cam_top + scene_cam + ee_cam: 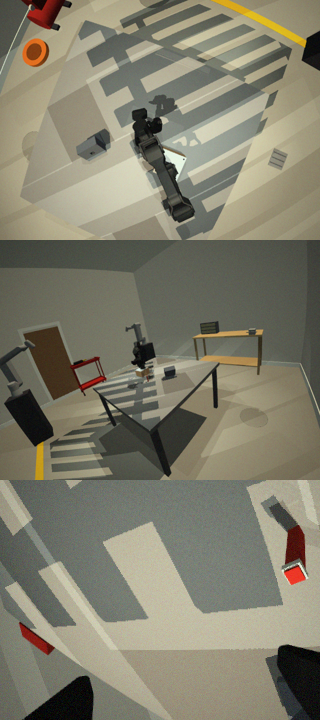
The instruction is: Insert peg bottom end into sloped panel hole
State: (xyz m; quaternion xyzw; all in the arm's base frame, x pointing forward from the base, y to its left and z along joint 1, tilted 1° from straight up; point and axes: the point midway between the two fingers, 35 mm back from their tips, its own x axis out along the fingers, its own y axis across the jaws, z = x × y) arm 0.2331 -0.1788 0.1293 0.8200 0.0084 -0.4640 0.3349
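Now: gripper tip 140 mm above the red square peg and 40 mm to the right of it. From my gripper tip the other things lie so: grey sloped panel: 260 mm to the left, 190 mm ahead, 120 mm below.
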